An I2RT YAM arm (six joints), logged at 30 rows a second.
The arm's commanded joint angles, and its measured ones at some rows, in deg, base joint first. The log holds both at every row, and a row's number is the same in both.
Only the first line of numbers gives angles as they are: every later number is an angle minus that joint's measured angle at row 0.
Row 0, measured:
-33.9, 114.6, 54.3, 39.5, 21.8, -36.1
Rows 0 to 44, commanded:
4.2, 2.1, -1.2, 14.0, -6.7, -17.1
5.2, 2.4, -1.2, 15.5, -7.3, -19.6
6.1, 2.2, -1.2, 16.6, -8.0, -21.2
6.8, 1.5, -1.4, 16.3, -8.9, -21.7
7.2, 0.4, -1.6, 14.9, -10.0, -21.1
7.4, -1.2, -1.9, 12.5, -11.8, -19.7
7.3, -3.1, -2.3, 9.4, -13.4, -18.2
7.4, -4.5, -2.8, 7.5, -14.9, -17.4
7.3, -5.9, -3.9, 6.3, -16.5, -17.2
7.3, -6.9, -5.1, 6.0, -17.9, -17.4
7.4, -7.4, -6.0, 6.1, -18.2, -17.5
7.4, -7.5, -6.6, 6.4, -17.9, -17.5
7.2, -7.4, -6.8, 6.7, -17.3, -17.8
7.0, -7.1, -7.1, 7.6, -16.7, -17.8
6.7, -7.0, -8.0, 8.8, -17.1, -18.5
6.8, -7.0, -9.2, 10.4, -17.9, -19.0
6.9, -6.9, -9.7, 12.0, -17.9, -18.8
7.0, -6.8, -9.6, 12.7, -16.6, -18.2
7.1, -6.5, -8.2, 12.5, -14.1, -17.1
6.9, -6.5, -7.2, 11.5, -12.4, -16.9
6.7, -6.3, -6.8, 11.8, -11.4, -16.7
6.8, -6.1, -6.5, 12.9, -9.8, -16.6
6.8, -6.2, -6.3, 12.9, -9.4, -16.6
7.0, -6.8, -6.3, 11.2, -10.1, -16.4
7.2, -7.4, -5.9, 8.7, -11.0, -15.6
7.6, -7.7, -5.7, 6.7, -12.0, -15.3
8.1, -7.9, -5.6, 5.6, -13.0, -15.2
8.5, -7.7, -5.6, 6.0, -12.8, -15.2
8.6, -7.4, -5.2, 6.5, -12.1, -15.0
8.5, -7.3, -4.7, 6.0, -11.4, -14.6
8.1, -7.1, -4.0, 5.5, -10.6, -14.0
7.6, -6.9, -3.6, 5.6, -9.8, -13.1
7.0, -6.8, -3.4, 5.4, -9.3, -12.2
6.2, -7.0, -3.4, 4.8, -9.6, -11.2
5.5, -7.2, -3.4, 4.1, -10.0, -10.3
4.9, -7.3, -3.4, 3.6, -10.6, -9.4
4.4, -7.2, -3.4, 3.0, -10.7, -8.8
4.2, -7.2, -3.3, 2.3, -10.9, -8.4
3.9, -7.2, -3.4, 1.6, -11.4, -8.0
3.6, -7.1, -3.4, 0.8, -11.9, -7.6
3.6, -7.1, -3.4, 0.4, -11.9, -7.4
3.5, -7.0, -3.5, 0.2, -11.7, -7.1
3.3, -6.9, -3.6, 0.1, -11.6, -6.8
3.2, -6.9, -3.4, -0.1, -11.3, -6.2
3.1, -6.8, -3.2, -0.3, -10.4, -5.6
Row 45, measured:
3.3, -5.9, -4.9, 0.4, -9.0, -7.8
